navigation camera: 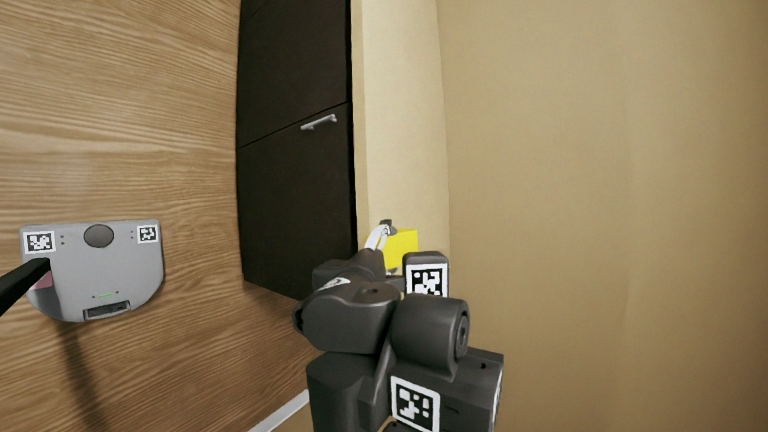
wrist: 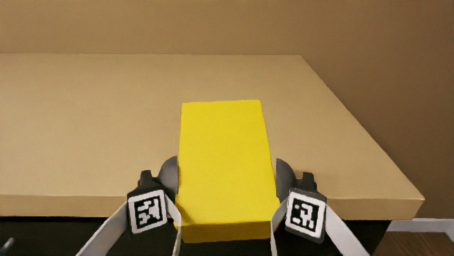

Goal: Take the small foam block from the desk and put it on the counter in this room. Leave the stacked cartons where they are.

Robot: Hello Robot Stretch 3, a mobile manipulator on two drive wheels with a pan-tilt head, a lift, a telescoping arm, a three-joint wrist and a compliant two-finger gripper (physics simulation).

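Where they show: gripper, fingertip midpoint: (navigation camera: 388, 248) (wrist: 226, 177); robot's base, link origin: (navigation camera: 99, 234).
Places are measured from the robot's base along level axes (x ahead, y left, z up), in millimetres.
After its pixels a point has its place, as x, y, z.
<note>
The small foam block (navigation camera: 403, 246) @(-14, -385, 1037) (wrist: 222, 145) @(-17, -381, 1036) is a yellow box shape. My gripper (navigation camera: 390, 250) @(-20, -384, 1005) (wrist: 226, 177) @(-20, -384, 1005) is shut on it, with one fingertip pressed against each long side. The counter (navigation camera: 405, 123) @(322, -651, 910) (wrist: 100, 125) @(202, -605, 910) has a light tan top over dark cabinet fronts. The block is over the counter top near its front edge, towards the counter's right end in the wrist view. Whether its underside touches the top is hidden. The desk and the stacked cartons do not show in these views.
Dark cabinet doors (navigation camera: 295, 198) @(100, -471, 593) with a metal handle (navigation camera: 319, 122) form the counter's front. A tan wall (navigation camera: 563, 161) @(217, -1062, 1370) (wrist: 200, 25) @(77, -1063, 996) stands behind the counter. My grey base (navigation camera: 102, 274) @(-120, 1, 160) is on the wooden floor (navigation camera: 134, 107) @(498, -108, 1) at the left of the navigation view.
</note>
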